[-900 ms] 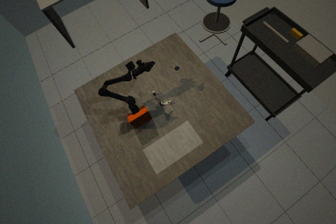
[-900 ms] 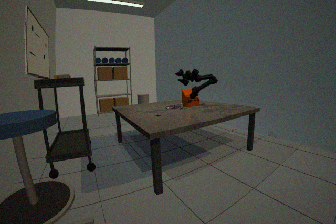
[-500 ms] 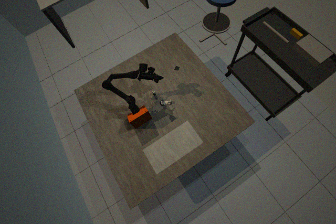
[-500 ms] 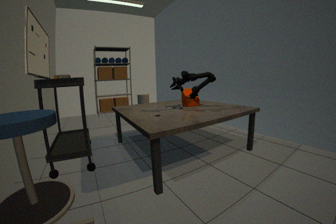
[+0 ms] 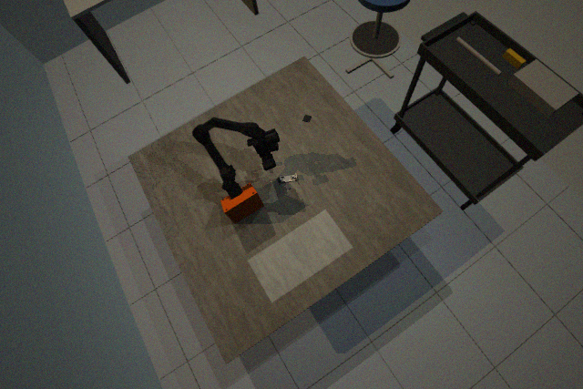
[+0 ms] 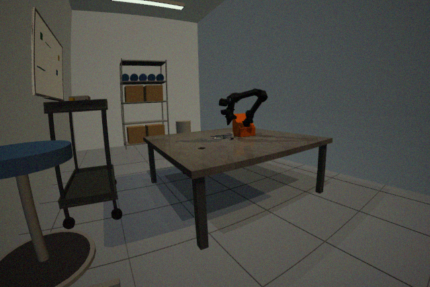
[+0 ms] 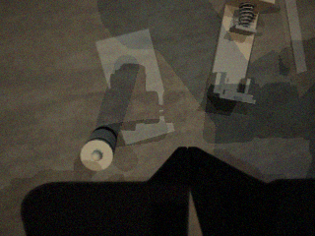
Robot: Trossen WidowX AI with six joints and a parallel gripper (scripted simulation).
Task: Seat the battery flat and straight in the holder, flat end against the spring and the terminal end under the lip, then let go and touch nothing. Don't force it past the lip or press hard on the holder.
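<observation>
My gripper tip is now 10 mm past the battery, 50 mm to the right of it and 90 mm above it. From my gripper tip the other things lie so: dark block 330 mm ahead, 210 mm to the left, 120 mm below.
</observation>
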